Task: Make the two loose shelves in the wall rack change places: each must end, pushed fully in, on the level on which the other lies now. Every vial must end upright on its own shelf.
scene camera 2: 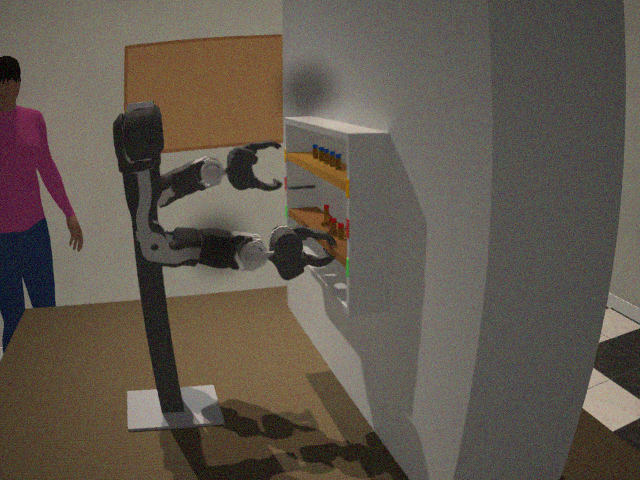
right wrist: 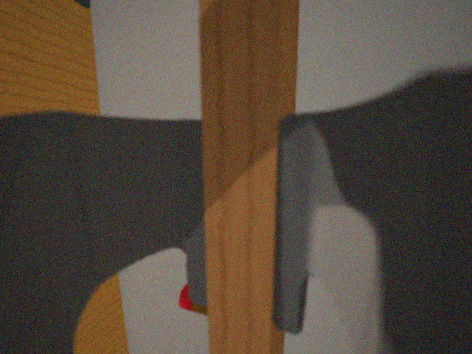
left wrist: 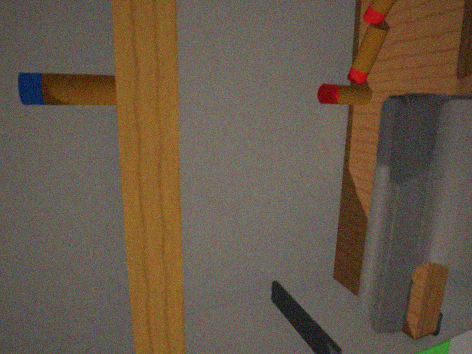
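Observation:
The yellow shelf (scene camera 2: 316, 165) (left wrist: 152, 175) (right wrist: 45, 60) is on the upper level, with upright blue-capped vials (scene camera 2: 326, 156) (left wrist: 75, 90). The brown shelf (scene camera 2: 309, 212) (left wrist: 410, 55) (right wrist: 245, 100) is lower in the rack. Of its red-capped vials, one (scene camera 2: 326, 214) (left wrist: 346, 94) stands upright; another (left wrist: 369, 52) leans or lies over. A red cap (right wrist: 185, 297) shows behind a finger in the right wrist view. My left gripper (scene camera 2: 279, 164) is open and empty before the rack's far end; one finger shows in its wrist view. My right gripper (scene camera 2: 332, 248) (right wrist: 242, 240) is shut on the brown shelf's front edge.
The white wall rack (scene camera 2: 372, 222) has yellow, red and green marks on its front edges. A dark bar (scene camera 2: 301, 187) (left wrist: 302, 317) sits between the two shelves near the far end. A person (scene camera 2: 23, 165) stands at the left, and a brown board (scene camera 2: 204, 93) hangs behind the arms.

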